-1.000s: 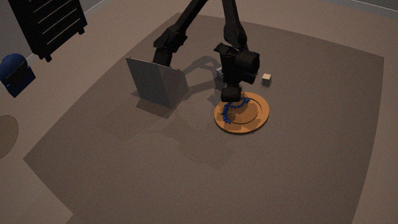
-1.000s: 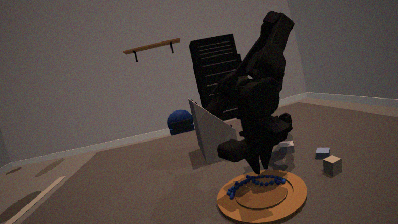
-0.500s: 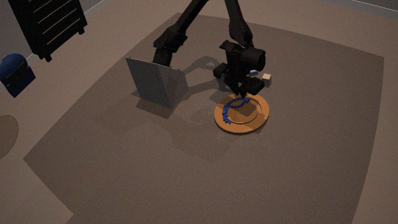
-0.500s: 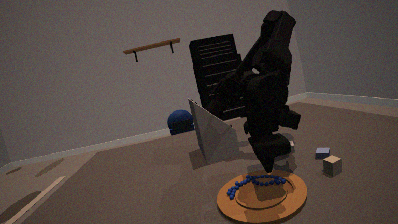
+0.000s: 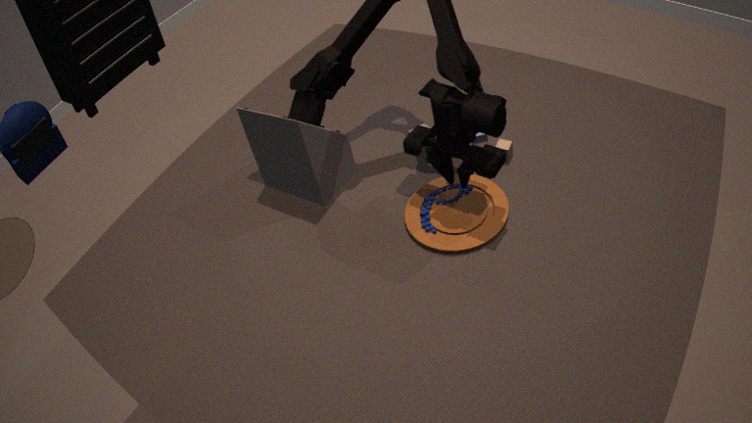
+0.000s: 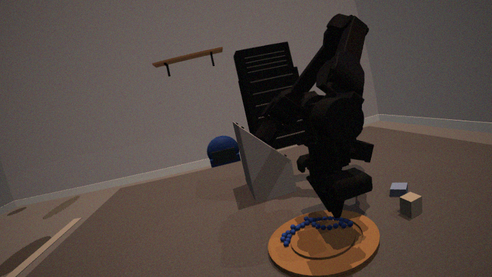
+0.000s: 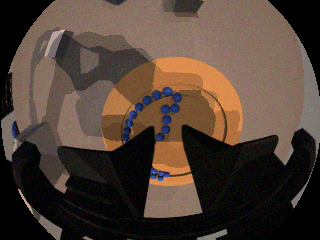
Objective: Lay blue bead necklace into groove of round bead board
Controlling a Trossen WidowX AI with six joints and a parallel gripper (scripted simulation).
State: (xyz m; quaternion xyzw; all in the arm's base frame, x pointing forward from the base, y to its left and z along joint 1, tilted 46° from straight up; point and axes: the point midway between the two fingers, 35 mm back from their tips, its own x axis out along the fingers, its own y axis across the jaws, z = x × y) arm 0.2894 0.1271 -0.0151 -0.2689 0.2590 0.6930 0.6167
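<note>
The tan cube is 15 cm to the left of my gripper tip, 2 cm below it and 2 cm ahead of it. Round my gripper tip: white block 17 cm behind, 12 cm to the left, 3 cm below; then pale blue block 19 cm to the left, 7 cm behind, 3 cm below.
</note>
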